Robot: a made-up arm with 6 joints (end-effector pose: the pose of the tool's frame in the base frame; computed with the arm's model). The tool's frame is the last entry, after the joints.
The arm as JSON. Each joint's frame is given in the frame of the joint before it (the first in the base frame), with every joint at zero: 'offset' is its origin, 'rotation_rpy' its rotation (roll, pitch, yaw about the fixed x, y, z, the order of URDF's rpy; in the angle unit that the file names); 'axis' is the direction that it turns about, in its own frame. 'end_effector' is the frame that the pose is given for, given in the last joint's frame.
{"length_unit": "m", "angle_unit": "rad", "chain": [
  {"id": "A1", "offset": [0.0, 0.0, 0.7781], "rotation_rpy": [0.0, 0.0, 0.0], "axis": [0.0, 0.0, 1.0]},
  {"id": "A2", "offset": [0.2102, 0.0, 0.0], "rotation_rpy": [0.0, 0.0, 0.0], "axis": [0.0, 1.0, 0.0]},
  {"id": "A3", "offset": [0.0, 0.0, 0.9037], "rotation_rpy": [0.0, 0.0, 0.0], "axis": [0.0, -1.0, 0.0]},
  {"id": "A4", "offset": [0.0, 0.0, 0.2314], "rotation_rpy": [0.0, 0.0, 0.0], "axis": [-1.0, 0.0, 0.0]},
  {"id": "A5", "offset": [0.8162, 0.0, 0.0], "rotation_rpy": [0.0, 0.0, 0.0], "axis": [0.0, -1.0, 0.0]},
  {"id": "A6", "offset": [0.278, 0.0, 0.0], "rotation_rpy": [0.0, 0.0, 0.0], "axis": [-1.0, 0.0, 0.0]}
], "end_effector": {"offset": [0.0, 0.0, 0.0], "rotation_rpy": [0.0, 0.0, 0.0]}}
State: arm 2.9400 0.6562 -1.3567 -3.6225 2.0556 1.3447
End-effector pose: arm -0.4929 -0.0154 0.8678 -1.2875 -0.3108 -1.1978
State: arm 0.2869 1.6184 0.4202 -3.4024 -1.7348 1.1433
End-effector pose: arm 1.8000 0.4573 0.1979 2.0475 -0.3232 0.5415
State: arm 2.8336 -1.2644 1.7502 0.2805 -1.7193 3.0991
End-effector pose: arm 1.3725 -0.3567 1.1814 -0.4729 -1.7661 0.0539
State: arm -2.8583 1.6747 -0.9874 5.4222 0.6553 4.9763
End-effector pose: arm -0.3691 0.0264 -0.0971 -0.8588 0.4732 1.1413
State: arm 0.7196 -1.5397 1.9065 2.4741 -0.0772 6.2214
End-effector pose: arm -1.2409 -1.1051 0.2415 0.7798 -0.7191 -2.3385
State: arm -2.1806 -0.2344 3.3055 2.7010 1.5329 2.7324
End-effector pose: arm 0.5378 0.5629 1.3547 -1.7436 -0.7204 -0.8525
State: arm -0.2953 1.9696 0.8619 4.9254 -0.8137 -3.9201
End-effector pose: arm 1.6472 -0.2947 -0.3896 -0.2702 0.7451 0.9373
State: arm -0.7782 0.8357 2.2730 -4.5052 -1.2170 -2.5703
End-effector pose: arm 0.3332 -0.6868 2.3265 0.6066 -2.4066 -0.7263
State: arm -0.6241 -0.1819 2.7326 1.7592 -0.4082 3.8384
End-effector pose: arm -0.9186 0.5279 1.6625 -0.2493 -2.8075 0.8637
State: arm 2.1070 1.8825 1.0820 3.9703 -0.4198 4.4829
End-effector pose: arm -1.1122 1.7080 -0.0526 1.2455 2.2377 -1.8064
